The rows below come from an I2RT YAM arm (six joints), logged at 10 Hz.
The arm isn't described. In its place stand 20 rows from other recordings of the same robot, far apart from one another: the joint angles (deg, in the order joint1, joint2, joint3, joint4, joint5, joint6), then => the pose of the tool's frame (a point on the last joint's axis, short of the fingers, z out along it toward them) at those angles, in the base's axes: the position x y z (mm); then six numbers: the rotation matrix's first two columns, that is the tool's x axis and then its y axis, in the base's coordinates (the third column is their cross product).
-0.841 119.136 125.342 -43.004 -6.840 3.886 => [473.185 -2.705 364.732 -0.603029 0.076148 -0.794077 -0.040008 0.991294 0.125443]
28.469 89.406 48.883 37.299 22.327 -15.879 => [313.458 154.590 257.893 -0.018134 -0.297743 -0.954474 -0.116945 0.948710 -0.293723]
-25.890 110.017 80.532 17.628 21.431 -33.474 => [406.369 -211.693 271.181 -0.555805 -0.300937 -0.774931 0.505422 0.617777 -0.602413]
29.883 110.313 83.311 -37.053 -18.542 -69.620 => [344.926 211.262 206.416 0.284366 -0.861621 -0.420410 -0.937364 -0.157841 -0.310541]
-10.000 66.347 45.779 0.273 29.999 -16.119 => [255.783 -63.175 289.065 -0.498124 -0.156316 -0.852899 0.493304 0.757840 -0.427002]
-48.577 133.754 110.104 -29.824 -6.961 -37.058 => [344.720 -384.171 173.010 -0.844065 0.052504 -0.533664 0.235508 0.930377 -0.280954]
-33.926 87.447 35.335 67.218 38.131 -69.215 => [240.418 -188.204 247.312 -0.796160 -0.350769 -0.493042 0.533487 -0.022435 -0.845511]
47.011 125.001 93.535 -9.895 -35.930 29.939 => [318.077 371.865 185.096 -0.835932 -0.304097 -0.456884 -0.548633 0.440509 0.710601]
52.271 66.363 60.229 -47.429 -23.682 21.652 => [127.888 188.663 303.068 -0.778676 -0.454252 -0.432803 -0.627243 0.580261 0.519484]
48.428 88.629 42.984 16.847 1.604 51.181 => [215.670 241.653 191.402 -0.770353 0.305182 -0.559840 -0.209532 0.708091 0.674317]
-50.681 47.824 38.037 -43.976 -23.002 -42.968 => [110.557 -113.028 240.511 -0.759587 -0.062746 -0.647372 0.065637 0.982859 -0.172277]
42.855 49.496 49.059 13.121 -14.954 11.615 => [140.169 142.580 396.166 -0.011787 0.254406 -0.967026 -0.856833 0.495962 0.140922]
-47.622 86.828 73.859 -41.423 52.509 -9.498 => [190.309 -250.484 302.804 -0.666051 0.580976 -0.467807 0.660131 0.167125 -0.732323]
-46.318 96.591 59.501 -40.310 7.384 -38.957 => [207.869 -224.284 169.194 -0.987228 0.130926 -0.090774 0.148972 0.960588 -0.234686]
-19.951 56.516 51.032 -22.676 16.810 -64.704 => [202.576 -84.488 318.993 -0.701553 -0.666072 -0.253321 -0.159098 0.492905 -0.855414]
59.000 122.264 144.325 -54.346 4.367 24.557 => [238.222 391.206 425.881 -0.591639 -0.180068 -0.785837 -0.632886 0.707557 0.314355]
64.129 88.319 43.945 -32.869 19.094 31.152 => [120.921 222.661 143.954 -0.787758 -0.504091 -0.354019 -0.480536 0.862476 -0.158807]
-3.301 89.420 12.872 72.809 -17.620 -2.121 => [240.597 -3.083 146.129 -0.055929 -0.032106 -0.997918 -0.248918 0.968372 -0.017205]
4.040 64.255 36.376 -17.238 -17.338 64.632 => [224.837 26.516 213.258 -0.553120 0.825602 -0.111534 0.519952 0.446706 0.728082]
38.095 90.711 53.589 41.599 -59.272 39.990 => [254.004 238.014 284.658 -0.588956 -0.044466 -0.806941 -0.797730 -0.127950 0.589284]
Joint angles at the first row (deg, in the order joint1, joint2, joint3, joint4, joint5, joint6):
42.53 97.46 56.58 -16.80 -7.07 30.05
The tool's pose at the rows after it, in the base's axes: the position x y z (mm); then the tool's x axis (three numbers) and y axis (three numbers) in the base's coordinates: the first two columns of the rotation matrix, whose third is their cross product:
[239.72 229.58 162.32 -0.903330 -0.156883 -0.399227 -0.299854 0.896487 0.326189]
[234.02 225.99 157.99 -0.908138 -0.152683 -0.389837 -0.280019 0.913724 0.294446]
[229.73 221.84 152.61 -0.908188 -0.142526 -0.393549 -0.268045 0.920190 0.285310]
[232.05 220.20 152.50 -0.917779 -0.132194 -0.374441 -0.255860 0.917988 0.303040]
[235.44 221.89 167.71 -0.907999 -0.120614 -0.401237 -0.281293 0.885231 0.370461]
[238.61 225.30 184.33 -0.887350 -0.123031 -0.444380 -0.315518 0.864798 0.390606]
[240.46 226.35 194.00 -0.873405 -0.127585 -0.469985 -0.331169 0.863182 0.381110]
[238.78 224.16 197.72 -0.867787 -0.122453 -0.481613 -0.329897 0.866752 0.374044]
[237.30 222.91 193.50 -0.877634 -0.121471 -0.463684 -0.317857 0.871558 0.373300]
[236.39 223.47 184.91 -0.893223 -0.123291 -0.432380 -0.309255 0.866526 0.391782]
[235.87 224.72 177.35 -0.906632 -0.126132 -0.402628 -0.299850 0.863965 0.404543]
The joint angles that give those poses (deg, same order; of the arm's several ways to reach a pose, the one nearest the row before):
43.20 97.33 55.46 -17.51 -5.29 30.40
43.64 96.80 54.14 -18.26 -3.31 31.14
43.74 96.22 52.09 -16.88 -2.36 31.69
43.08 96.45 52.42 -17.40 -3.77 32.10
42.54 94.61 53.30 -16.25 -6.95 31.93
42.54 93.19 55.11 -16.33 -7.55 30.91
42.54 92.48 56.46 -17.28 -6.81 30.00
42.54 91.46 56.19 -17.57 -6.03 29.95
42.54 91.66 55.66 -17.92 -6.17 30.45
42.54 92.67 54.88 -17.26 -7.80 31.19
42.63 93.81 54.49 -16.94 -9.07 31.86

